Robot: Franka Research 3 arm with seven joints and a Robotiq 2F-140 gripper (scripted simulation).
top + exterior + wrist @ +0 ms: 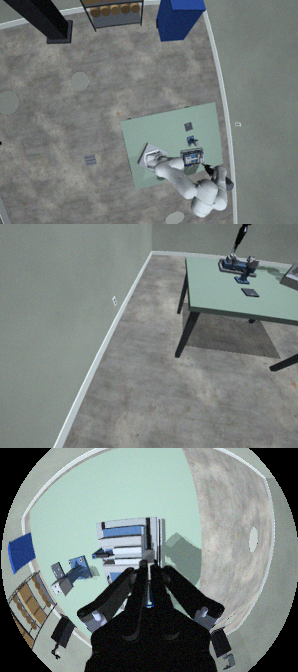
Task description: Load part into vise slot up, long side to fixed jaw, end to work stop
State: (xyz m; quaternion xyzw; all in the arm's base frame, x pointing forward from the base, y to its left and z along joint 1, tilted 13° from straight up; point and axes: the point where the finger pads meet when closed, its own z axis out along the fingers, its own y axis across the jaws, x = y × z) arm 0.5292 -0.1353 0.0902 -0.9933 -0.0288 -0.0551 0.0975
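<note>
Right now my hand is 5 cm to the right of the part and 5 cm above it. Round my hand: vise (8 cm behind, 6 cm to the left, 11 cm below).
</note>
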